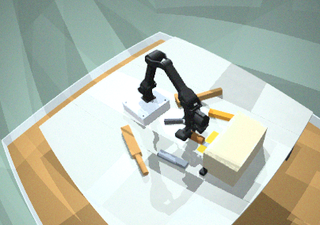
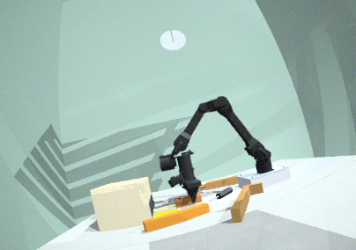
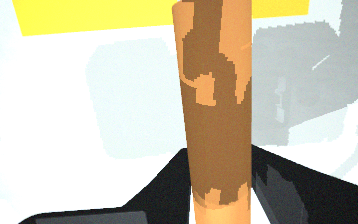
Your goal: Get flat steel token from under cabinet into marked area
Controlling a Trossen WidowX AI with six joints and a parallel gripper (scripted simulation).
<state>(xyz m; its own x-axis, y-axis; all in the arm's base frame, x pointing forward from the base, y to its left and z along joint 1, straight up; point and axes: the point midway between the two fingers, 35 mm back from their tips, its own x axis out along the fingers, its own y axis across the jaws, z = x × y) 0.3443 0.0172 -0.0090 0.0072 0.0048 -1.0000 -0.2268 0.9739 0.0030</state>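
The grey flat bar is 16 cm to the right of my gripper tip and 5 cm ahead of it. From my gripper tip the other things lie so: orange paddle (27 cm to the right, 10 cm behind, 1 cm above); then orange bar (22 cm to the left, 5 cm ahead, 1 cm above).
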